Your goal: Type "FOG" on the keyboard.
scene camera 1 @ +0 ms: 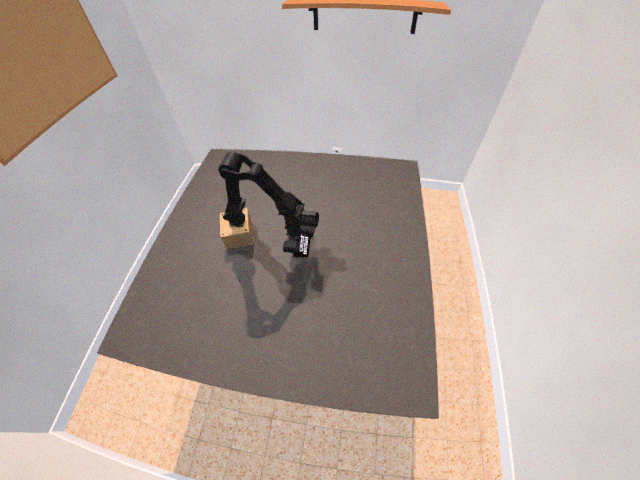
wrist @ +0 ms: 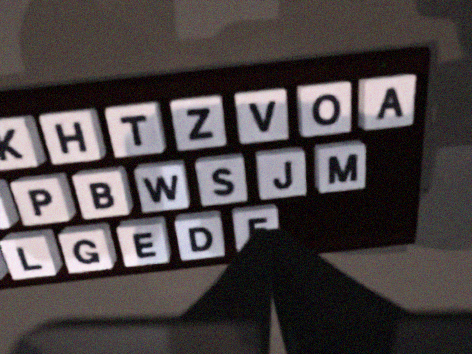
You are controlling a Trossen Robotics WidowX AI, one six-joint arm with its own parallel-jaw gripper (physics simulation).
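Frame: origin at the arm's base, x ahead, y left, z up, level; millimetres.
Seen in the pictures: gripper, between the fingertips: (wrist: pixel 267 241); arm's base, origin of its link: (scene camera 1: pixel 237 220).
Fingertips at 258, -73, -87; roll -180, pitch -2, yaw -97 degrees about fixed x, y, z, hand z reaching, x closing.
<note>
Offsets run from my fingertips to a thing's top centre, as dx, dy, dz. Level surfaces: height alone.
A dark keyboard @[+25, +43, +2] (scene camera 1: pixel 304 245) (wrist: pixel 382 200) with white letter keys lies on the table beneath my arm. In the wrist view the F key @[+5, +3, +0] (wrist: pixel 256 223) is at the right end of the lower row, its lower part hidden by my fingertips. The O key @[+40, -21, +2] (wrist: pixel 326 110) is in the upper row between V and A. The G key @[+7, +58, +2] (wrist: pixel 87 252) is in the lower row between L and E. My gripper (wrist: pixel 267 241) is shut and empty, its tips overlapping the F key in the view. I cannot tell whether they touch it. In the scene view the gripper is too small to make out.
The dark table top @[dz -16] (scene camera 1: pixel 361 310) carries the arm's wooden base block (scene camera 1: pixel 237 237), left of the keyboard. The J key @[+22, -7, +2] (wrist: pixel 281 175) and M key @[+22, -25, +2] (wrist: pixel 342 168) stand in the middle row, and the D key @[+5, +21, +2] (wrist: pixel 200 238) is left of F. An orange shelf (scene camera 1: pixel 367 6) hangs on the back wall.
</note>
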